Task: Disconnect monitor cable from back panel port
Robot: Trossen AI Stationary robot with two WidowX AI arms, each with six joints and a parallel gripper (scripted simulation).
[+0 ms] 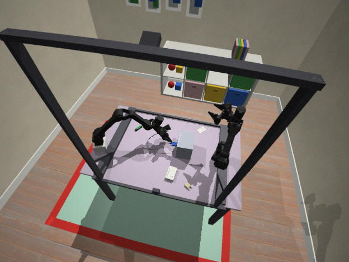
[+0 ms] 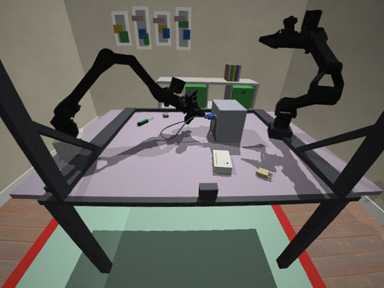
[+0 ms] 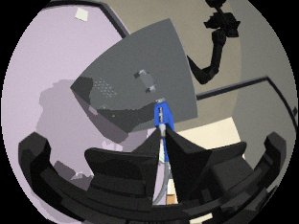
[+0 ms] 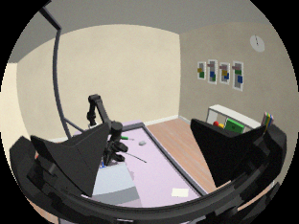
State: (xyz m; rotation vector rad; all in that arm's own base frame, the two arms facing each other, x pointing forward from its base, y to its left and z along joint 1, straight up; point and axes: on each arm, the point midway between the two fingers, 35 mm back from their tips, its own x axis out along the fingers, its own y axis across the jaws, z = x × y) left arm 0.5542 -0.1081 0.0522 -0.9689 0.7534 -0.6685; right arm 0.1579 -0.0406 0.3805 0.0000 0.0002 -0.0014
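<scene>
Right now my left hand is 3 cm past the blue plug, 4 cm to the left of it and 1 cm above it. Also, from my left hand: back panel: 1 cm behind, 8 cm to the right, 4 cm below; grey box: 2 cm behind, 14 cm to the right, 4 cm below; white device: 24 cm behind, 4 cm to the right, 11 cm below.
</scene>
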